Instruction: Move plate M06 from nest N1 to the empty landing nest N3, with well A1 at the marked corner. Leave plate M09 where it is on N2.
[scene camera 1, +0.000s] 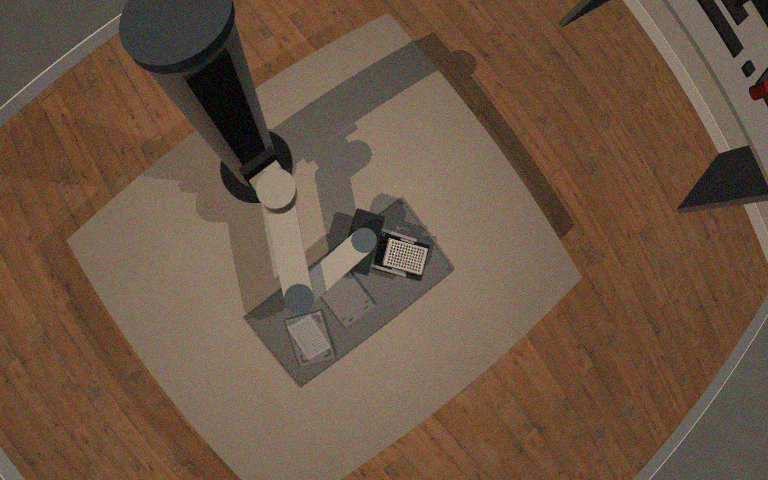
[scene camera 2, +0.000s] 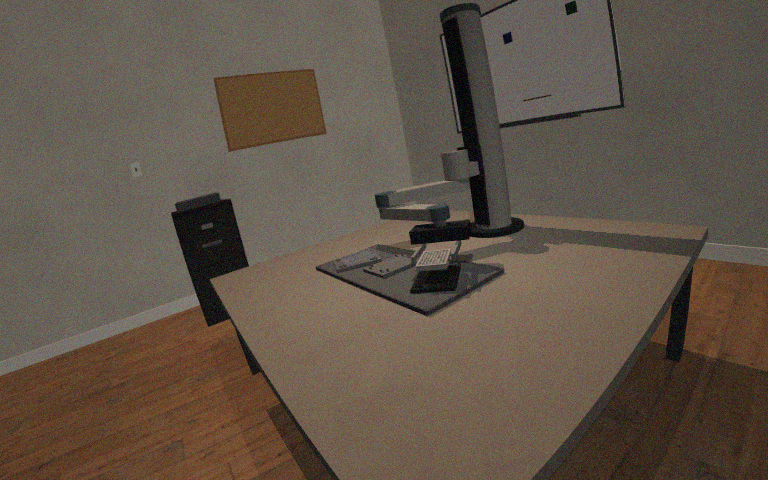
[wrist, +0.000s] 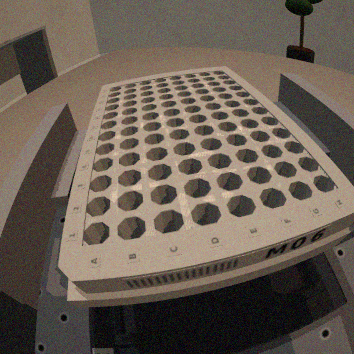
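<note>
Plate M06 (scene camera 1: 405, 256) (scene camera 2: 433, 258) (wrist: 200, 150) is a cream well plate held level above the black nest (scene camera 2: 434, 280) (wrist: 215, 322), with a gap beneath it in the scene camera 2 view. My gripper (scene camera 1: 399, 253) (scene camera 2: 437, 252) (wrist: 179, 99) is shut on its two long sides. In the wrist view, well A1 (wrist: 96, 233) is at the near left and the M06 label faces the camera. The empty grey nest (scene camera 1: 346, 301) (scene camera 2: 389, 264) lies in the middle of the board. Plate M09 (scene camera 1: 310, 337) (scene camera 2: 356, 259) sits on the far nest; its label is unreadable.
The nests stand on a dark grey board (scene camera 1: 300, 376) (scene camera 2: 376, 290) on the table (scene camera 1: 481, 339) (scene camera 2: 396, 384). The arm's column (scene camera 1: 226, 101) (scene camera 2: 481, 118) rises behind the board. The arm's links (scene camera 1: 345, 263) (scene camera 2: 410, 213) pass over the board's back part near the grey nest.
</note>
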